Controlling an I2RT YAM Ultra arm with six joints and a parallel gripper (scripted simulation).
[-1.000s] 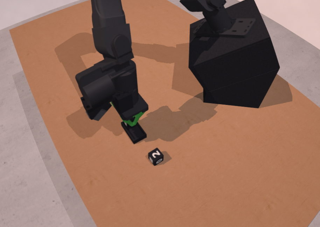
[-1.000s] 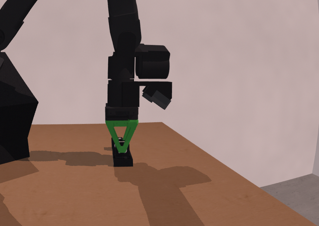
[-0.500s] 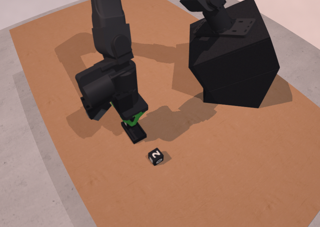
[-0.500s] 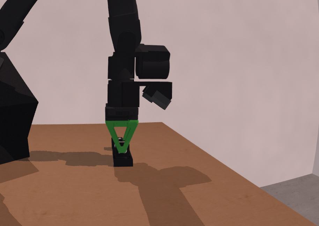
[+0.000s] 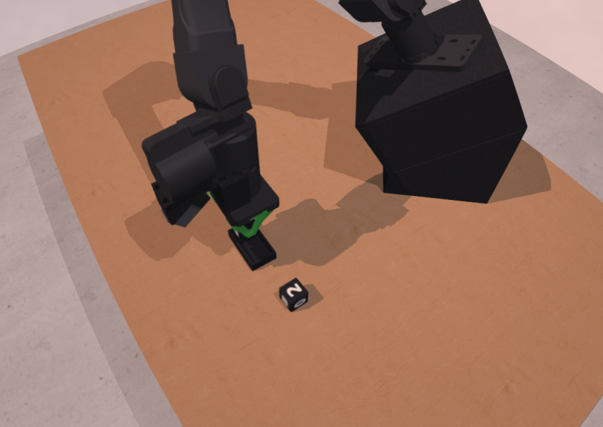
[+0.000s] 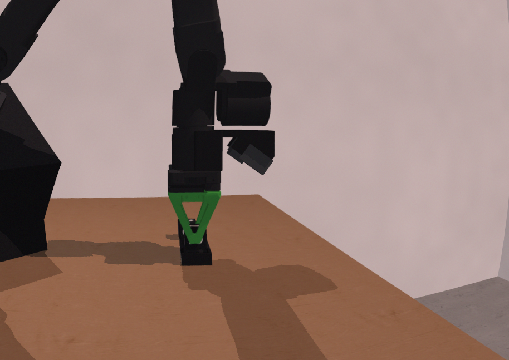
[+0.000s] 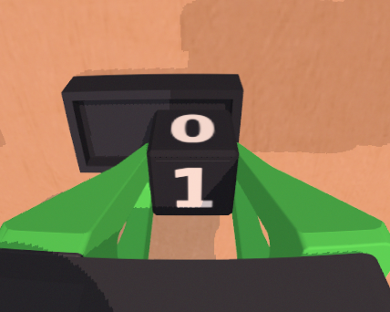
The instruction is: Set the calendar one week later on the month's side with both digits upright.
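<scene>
My gripper is now 30 mm above the black tray, 20 mm to the right of it and 10 mm short of it.
</scene>
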